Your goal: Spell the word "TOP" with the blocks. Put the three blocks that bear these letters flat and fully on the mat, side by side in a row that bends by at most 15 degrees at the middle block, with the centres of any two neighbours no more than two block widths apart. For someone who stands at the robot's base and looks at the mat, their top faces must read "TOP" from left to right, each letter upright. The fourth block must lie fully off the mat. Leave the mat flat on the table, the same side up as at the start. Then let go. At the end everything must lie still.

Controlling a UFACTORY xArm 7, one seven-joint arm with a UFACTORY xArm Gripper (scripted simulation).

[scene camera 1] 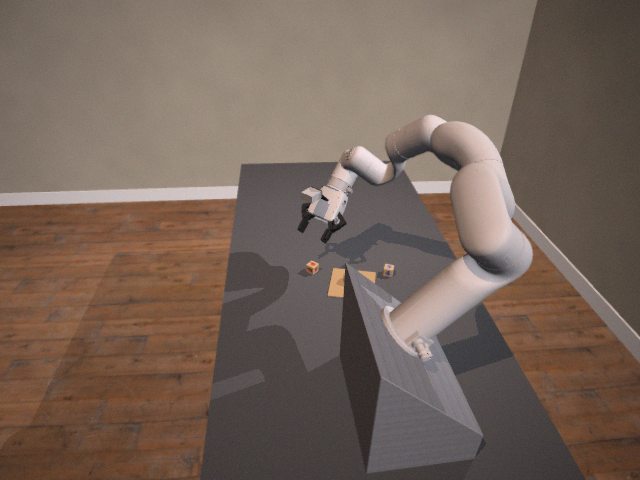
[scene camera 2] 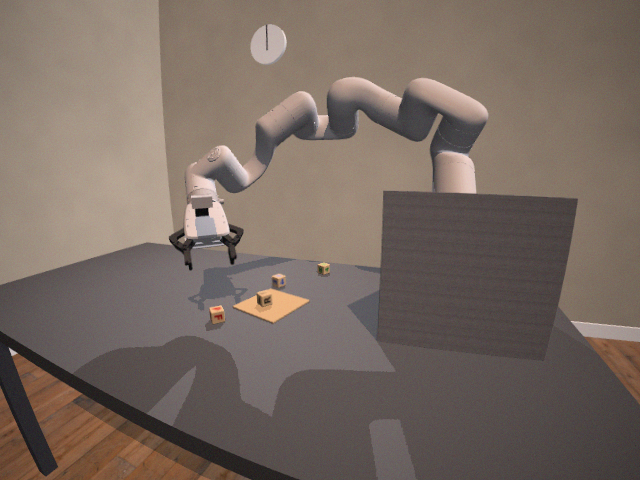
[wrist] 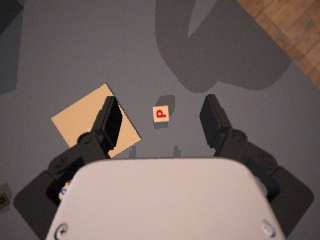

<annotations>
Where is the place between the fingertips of my gripper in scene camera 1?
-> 311, 236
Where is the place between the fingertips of my gripper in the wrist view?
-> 160, 105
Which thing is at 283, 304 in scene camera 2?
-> A tan mat.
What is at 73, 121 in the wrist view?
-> A tan mat.
</annotations>
